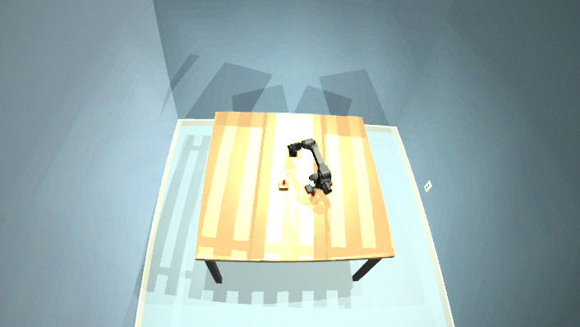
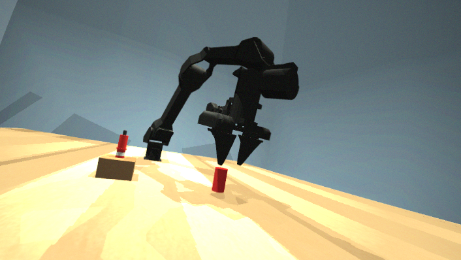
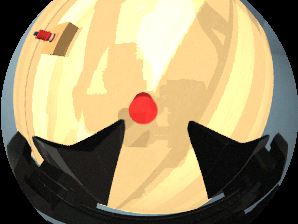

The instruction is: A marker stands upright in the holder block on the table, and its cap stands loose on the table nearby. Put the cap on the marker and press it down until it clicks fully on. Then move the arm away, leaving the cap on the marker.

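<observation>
Right now my gripper tip is 20 mm to the left of the red cap and 30 mm above it. Round my gripper tip: brown holder block (70 mm behind, 220 mm to the right, 40 mm below).
</observation>
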